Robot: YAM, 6 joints.
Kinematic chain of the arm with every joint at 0, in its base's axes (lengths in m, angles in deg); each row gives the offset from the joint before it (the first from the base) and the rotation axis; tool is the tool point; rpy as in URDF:
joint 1: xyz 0 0 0.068 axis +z
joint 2: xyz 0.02 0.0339 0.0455 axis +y
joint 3: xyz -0.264 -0.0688 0 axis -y
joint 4: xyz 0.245 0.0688 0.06 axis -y
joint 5: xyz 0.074 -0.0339 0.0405 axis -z
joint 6: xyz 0.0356 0 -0.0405 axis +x
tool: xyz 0 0 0 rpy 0 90 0
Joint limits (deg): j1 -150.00..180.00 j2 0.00..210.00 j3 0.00..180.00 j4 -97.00..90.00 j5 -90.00..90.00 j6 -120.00..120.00
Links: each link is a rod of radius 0.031 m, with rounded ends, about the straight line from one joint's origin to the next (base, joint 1, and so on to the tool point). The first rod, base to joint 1, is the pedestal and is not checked.
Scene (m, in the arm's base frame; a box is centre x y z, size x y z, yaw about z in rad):
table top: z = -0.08
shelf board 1: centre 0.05 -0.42 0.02 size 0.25 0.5 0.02 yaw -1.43
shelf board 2: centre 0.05 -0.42 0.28 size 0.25 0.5 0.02 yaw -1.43
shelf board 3: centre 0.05 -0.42 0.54 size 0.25 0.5 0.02 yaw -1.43
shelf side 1: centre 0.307 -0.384 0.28 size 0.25 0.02 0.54 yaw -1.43
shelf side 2: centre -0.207 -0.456 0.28 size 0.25 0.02 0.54 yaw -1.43
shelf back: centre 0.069 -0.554 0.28 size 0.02 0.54 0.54 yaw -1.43
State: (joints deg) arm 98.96 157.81 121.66 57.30 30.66 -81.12
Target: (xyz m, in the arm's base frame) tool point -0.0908 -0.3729 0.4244
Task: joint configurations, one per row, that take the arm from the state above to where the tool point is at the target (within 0.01 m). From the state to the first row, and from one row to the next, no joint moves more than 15 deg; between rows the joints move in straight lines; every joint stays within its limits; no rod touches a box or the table.
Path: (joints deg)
1: 94.96 143.83 116.00 60.27 31.93 -81.12
2: 90.97 129.86 110.34 63.25 33.20 -81.12
3: 86.97 115.88 104.68 66.22 34.47 -81.12
4: 82.97 101.91 99.02 69.19 35.74 -81.12
5: 78.98 87.93 93.37 72.16 37.01 -81.12
6: 74.98 73.96 87.71 75.14 38.29 -81.12
7: 70.98 59.98 82.05 78.11 39.56 -81.12
8: 66.99 46.00 76.39 81.08 40.83 -81.12
9: 62.99 32.03 70.73 84.05 42.10 -81.12
10: 58.99 18.05 65.07 87.03 43.37 -81.12
11: 55.00 4.08 59.41 90.00 44.64 -81.12
12: 60.93 6.83 72.54 90.00 43.61 -81.12
13: 66.86 9.59 85.66 90.00 42.57 -81.12
14: 72.79 12.34 98.79 90.00 41.54 -81.12

